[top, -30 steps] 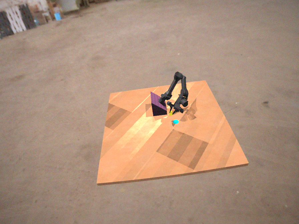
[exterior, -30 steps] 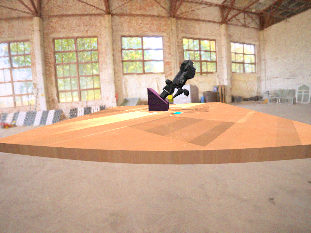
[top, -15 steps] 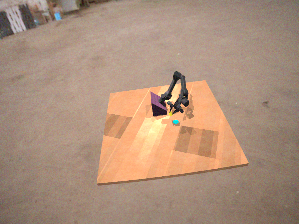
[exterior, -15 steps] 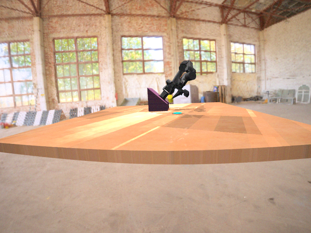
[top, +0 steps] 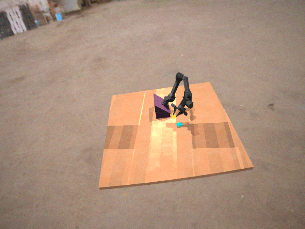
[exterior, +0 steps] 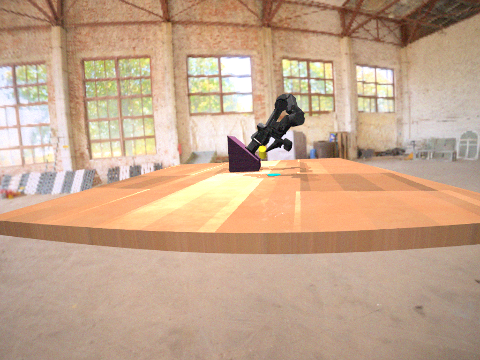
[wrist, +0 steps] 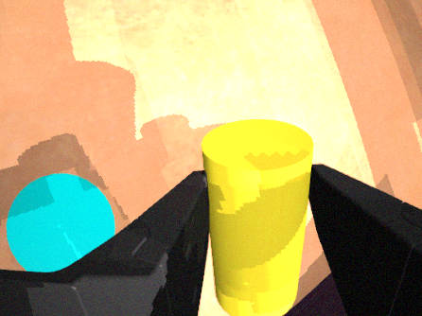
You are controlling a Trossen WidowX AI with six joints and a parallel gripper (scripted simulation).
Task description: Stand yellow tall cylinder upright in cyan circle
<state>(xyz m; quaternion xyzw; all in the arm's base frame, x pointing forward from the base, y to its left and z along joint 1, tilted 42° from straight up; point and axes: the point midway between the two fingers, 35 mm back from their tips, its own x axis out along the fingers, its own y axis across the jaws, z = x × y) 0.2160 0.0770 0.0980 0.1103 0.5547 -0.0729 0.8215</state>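
Now: gripper tip 110 mm above the cyan circle and 50 mm to the right of it. Also, from my gripper tip: yellow cylinder (20 mm behind, 10 mm below).
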